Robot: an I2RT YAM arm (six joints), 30 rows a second.
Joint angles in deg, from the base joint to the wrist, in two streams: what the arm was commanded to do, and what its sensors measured. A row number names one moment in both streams.
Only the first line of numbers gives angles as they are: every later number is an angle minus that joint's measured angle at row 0.
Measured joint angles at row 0: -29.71 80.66 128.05 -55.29 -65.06 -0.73
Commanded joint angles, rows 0 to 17: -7.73 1.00 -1.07 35.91 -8.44 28.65; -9.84 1.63 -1.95 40.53 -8.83 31.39; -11.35 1.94 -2.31 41.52 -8.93 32.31; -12.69 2.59 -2.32 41.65 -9.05 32.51; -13.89 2.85 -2.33 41.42 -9.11 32.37; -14.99 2.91 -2.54 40.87 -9.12 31.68; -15.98 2.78 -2.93 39.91 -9.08 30.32; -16.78 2.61 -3.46 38.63 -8.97 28.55; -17.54 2.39 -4.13 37.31 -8.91 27.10; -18.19 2.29 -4.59 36.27 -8.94 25.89; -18.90 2.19 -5.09 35.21 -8.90 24.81; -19.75 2.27 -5.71 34.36 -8.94 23.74; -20.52 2.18 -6.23 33.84 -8.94 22.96; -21.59 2.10 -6.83 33.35 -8.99 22.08; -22.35 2.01 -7.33 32.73 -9.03 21.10; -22.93 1.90 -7.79 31.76 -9.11 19.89; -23.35 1.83 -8.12 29.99 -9.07 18.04; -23.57 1.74 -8.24 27.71 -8.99 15.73
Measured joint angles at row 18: -21.84 3.85 -8.07 30.19 -8.63 21.85
